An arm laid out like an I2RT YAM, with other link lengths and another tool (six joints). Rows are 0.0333 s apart.
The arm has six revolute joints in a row. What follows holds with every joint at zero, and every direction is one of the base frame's. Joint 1 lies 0.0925 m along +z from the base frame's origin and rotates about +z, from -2.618 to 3.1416 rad. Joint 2 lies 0.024 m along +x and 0.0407 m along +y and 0.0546 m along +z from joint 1 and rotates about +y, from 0 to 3.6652 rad. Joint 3 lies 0.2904 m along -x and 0.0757 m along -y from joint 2 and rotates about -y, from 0 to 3.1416 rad. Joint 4 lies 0.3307 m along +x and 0.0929 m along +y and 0.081 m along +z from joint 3 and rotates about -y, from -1.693 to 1.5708 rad. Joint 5 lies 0.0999 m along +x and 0.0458 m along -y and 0.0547 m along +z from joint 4 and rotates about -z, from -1.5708 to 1.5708 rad. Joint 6 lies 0.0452 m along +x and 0.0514 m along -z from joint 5 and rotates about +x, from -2.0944 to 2.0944 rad. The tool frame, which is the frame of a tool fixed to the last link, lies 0.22 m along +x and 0.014 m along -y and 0.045 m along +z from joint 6; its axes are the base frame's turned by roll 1.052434, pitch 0.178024 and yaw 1.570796 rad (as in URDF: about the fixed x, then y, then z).
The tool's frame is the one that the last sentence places.
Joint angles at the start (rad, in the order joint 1, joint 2, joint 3, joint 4, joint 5, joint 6): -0.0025 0.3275 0.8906 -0.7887 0.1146 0.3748
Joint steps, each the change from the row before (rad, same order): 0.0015 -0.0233 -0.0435 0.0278 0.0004 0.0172; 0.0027 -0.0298 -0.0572 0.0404 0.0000 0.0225; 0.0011 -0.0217 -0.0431 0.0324 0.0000 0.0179; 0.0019 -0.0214 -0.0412 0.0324 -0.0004 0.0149; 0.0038 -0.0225 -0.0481 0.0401 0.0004 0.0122; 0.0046 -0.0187 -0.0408 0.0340 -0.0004 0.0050; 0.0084 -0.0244 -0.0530 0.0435 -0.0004 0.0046; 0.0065 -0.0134 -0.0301 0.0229 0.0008 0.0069; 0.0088 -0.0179 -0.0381 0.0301 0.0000 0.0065; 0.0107 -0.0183 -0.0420 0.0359 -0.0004 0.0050; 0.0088 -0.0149 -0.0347 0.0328 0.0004 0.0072; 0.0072 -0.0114 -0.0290 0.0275 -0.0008 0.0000; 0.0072 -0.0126 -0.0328 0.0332 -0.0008 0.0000; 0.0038 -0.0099 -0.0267 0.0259 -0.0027 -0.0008; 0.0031 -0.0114 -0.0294 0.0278 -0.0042 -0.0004; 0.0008 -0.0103 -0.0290 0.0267 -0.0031 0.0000
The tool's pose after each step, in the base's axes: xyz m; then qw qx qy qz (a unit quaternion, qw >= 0). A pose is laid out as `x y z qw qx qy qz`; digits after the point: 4 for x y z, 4 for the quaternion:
0.3481 -0.0486 0.4350 0.5742 0.4984 0.3274 0.5609
0.3525 -0.0485 0.4241 0.5718 0.5006 0.3163 0.5677
0.3561 -0.0487 0.4161 0.5702 0.5023 0.3070 0.5730
0.3594 -0.0484 0.4091 0.5688 0.5024 0.2986 0.5787
0.3640 -0.0475 0.4009 0.5677 0.5010 0.2910 0.5848
0.3681 -0.0459 0.3938 0.5670 0.4982 0.2870 0.5898
0.3733 -0.0427 0.3844 0.5656 0.4939 0.2832 0.5966
0.3763 -0.0407 0.3780 0.5635 0.4931 0.2804 0.6006
0.3799 -0.0374 0.3705 0.5608 0.4907 0.2774 0.6064
0.3842 -0.0333 0.3628 0.5580 0.4870 0.2748 0.6131
0.3876 -0.0300 0.3573 0.5556 0.4840 0.2705 0.6196
0.3906 -0.0269 0.3524 0.5543 0.4800 0.2695 0.6243
0.3939 -0.0236 0.3476 0.5533 0.4751 0.2675 0.6297
0.3966 -0.0212 0.3430 0.5524 0.4714 0.2666 0.6337
0.3994 -0.0186 0.3378 0.5513 0.4675 0.2654 0.6380
0.4021 -0.0173 0.3321 0.5509 0.4647 0.2639 0.6411

